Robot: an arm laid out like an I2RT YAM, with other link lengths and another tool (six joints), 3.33 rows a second.
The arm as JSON. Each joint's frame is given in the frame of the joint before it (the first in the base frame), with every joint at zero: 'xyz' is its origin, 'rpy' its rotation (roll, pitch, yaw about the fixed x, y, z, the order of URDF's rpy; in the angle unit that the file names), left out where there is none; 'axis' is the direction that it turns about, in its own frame. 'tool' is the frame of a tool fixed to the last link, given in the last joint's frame.
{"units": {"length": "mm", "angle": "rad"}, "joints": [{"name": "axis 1", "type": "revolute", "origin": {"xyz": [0.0, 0.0, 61.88]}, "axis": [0.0, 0.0, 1.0]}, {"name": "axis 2", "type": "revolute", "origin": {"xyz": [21.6, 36.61, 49.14], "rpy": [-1.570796, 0.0, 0.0]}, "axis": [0.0, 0.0, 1.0]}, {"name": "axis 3", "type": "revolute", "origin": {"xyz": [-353.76, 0.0, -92.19], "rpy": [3.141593, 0.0, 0.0]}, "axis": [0.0, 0.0, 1.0]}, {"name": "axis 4", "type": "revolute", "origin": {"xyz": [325.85, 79.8, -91.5]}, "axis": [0.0, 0.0, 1.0]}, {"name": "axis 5", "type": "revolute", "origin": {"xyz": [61.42, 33.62, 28.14], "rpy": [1.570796, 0.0, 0.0]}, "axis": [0.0, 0.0, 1.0]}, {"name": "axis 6", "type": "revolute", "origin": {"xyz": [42.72, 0.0, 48.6], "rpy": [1.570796, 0.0, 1.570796]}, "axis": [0.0, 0.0, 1.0]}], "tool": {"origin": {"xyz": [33.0, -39.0, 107.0], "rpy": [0.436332, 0.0, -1.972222]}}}
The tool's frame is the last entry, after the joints.
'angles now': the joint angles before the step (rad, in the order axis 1, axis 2, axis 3, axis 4, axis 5, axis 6). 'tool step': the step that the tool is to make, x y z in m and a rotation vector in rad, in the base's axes. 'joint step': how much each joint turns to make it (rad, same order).
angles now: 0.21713, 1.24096, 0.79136, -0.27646, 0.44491, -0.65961
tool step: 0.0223, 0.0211, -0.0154, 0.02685, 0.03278, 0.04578
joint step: 0.02644, 0.09162, 0.03714, 0.02337, -0.03698, 0.01288
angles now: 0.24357, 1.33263, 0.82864, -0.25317, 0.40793, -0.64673
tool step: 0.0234, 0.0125, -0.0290, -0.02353, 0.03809, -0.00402
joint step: 0.02408, 0.11781, 0.02369, 0.04662, 0.02920, 0.01145
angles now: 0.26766, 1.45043, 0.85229, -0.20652, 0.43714, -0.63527
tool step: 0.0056, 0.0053, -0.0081, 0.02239, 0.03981, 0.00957
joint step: 0.00097, 0.03165, 0.02597, -0.03374, -0.02943, 0.01700
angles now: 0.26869, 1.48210, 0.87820, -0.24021, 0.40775, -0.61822
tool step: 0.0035, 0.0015, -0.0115, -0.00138, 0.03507, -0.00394
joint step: 0.00135, 0.03141, 0.01098, -0.01772, -0.00264, 0.01004
